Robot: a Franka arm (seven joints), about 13 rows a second.
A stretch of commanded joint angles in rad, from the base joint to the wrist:
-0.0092 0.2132 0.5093 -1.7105 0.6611 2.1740 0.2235
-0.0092 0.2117 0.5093 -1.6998 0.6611 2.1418 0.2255
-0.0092 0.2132 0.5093 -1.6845 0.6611 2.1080 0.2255
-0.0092 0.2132 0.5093 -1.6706 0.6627 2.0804 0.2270
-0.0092 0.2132 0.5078 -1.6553 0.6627 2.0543 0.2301
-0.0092 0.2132 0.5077 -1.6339 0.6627 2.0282 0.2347
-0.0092 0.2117 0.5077 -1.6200 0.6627 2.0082 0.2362
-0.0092 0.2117 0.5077 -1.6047 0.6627 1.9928 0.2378
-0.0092 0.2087 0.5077 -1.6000 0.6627 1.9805 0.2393
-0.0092 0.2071 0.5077 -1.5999 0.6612 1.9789 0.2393
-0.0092 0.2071 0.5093 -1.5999 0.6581 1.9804 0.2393
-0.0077 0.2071 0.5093 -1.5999 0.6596 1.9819 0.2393
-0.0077 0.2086 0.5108 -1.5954 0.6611 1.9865 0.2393
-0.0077 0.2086 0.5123 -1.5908 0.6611 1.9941 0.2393
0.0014 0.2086 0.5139 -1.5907 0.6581 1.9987 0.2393
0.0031 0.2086 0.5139 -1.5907 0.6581 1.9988 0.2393
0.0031 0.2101 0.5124 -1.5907 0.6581 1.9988 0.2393
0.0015 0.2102 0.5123 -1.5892 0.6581 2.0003 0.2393
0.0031 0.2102 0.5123 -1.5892 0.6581 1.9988 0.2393
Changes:
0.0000 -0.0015 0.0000 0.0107 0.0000 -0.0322 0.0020
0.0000 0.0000 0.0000 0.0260 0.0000 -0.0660 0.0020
0.0000 0.0000 0.0000 0.0399 0.0016 -0.0936 0.0035
0.0000 0.0000 -0.0015 0.0552 0.0016 -0.1197 0.0066
0.0000 0.0000 -0.0016 0.0766 0.0016 -0.1458 0.0112
0.0000 -0.0015 -0.0016 0.0905 0.0016 -0.1658 0.0127
0.0000 -0.0015 -0.0016 0.1058 0.0016 -0.1812 0.0143
0.0000 -0.0045 -0.0016 0.1105 0.0016 -0.1935 0.0158
0.0000 -0.0061 -0.0016 0.1106 0.0001 -0.1951 0.0158
0.0000 -0.0061 0.0000 0.1106 -0.0030 -0.1936 0.0158
0.0015 -0.0061 0.0000 0.1106 -0.0015 -0.1921 0.0158
0.0015 -0.0046 0.0015 0.1151 0.0000 -0.1875 0.0158
0.0015 -0.0046 0.0030 0.1197 0.0000 -0.1799 0.0158
0.0106 -0.0046 0.0046 0.1198 -0.0030 -0.1753 0.0158
0.0123 -0.0046 0.0046 0.1198 -0.0030 -0.1752 0.0158
0.0123 -0.0031 0.0031 0.1198 -0.0030 -0.1752 0.0158
0.0107 -0.0030 0.0030 0.1213 -0.0030 -0.1737 0.0158
0.0123 -0.0030 0.0030 0.1213 -0.0030 -0.1752 0.0158

